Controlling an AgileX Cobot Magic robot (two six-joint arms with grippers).
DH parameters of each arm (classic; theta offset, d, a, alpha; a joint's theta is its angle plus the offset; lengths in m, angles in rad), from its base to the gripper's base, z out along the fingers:
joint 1: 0 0.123 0 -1.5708
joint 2: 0.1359 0 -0.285 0
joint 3: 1.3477 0 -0.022 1.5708
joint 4: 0 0.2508 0 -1.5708
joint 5: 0 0 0.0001 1.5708
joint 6: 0 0.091 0 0
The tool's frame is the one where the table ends.
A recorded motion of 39 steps. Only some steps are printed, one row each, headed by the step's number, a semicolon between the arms.
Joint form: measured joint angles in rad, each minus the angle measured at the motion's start. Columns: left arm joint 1, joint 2, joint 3, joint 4, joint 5, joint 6; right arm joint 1, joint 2, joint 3, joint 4, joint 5, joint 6.
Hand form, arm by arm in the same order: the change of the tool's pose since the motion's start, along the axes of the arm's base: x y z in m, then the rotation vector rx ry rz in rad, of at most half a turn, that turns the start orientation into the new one. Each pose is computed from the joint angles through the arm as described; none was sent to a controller.
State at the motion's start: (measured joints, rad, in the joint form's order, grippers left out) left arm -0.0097 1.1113 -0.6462 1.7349 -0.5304 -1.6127; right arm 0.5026 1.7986 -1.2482 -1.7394 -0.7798 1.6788
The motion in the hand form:
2: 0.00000 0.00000 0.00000 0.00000 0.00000 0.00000; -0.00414 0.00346 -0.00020 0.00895 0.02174 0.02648
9: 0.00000 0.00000 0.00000 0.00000 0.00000 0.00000; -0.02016 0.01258 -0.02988 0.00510 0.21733 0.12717
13: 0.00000 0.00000 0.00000 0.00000 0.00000 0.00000; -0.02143 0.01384 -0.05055 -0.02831 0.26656 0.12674
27: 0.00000 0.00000 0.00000 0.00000 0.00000 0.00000; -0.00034 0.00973 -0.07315 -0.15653 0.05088 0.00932
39: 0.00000 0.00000 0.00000 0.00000 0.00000 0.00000; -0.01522 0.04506 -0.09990 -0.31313 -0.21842 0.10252
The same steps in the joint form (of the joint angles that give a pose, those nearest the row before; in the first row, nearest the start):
2: 0.0000 0.0000 0.0000 0.0000 0.0000 0.0000; 0.0088 0.0018 0.0000 0.0000 -0.0259 0.0121
9: 0.0000 0.0000 0.0000 0.0000 0.0000 0.0000; 0.0314 0.0566 0.0423 -0.0040 -0.1513 0.0831
13: 0.0000 0.0000 0.0000 0.0000 0.0000 0.0000; 0.0369 0.0939 0.0658 -0.0081 -0.1455 0.0819
27: 0.0000 0.0000 0.0000 0.0000 0.0000 0.0000; 0.0384 0.1303 0.0704 -0.0078 0.0957 -0.0940
39: 0.0000 0.0000 0.0000 0.0000 0.0000 0.0000; 0.1711 0.1900 0.0663 0.0181 0.3104 -0.3665

